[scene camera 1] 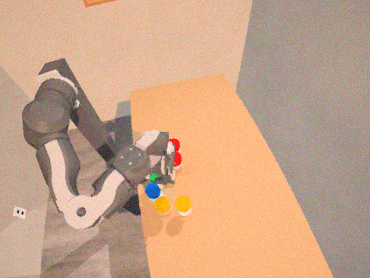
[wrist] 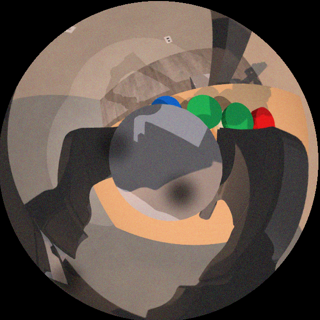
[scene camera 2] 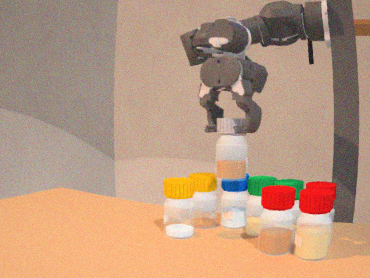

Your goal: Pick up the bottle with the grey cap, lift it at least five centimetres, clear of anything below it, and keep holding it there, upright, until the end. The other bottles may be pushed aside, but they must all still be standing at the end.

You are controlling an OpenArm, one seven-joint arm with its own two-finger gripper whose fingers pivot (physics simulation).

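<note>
The bottle with the grey cap [scene camera 2: 231,155] [wrist: 165,162] hangs upright in the air in the scene camera 2 view. Its base, with orange-brown contents, is near the height of the blue cap behind it, and its lower end overlaps that cap in this view. My gripper [scene camera 2: 232,126] [wrist: 167,168] is shut on its grey cap, one finger on each side. In the wrist view the cap fills the space between the fingers. In the scene camera 1 view the gripper [scene camera 1: 169,172] is above the row of bottles, and the grey cap is hard to make out there.
Bottles with yellow caps [scene camera 1: 162,204] [scene camera 1: 183,203] [scene camera 2: 179,188] [scene camera 2: 202,182], a blue cap [scene camera 1: 153,190] [scene camera 2: 234,184] [wrist: 166,101], green caps [scene camera 2: 262,185] [scene camera 2: 290,188] [wrist: 204,111] [wrist: 237,116] and red caps [scene camera 2: 278,197] [scene camera 2: 316,200] stand on the table [scene camera 1: 220,150] [scene camera 2: 75,225].
</note>
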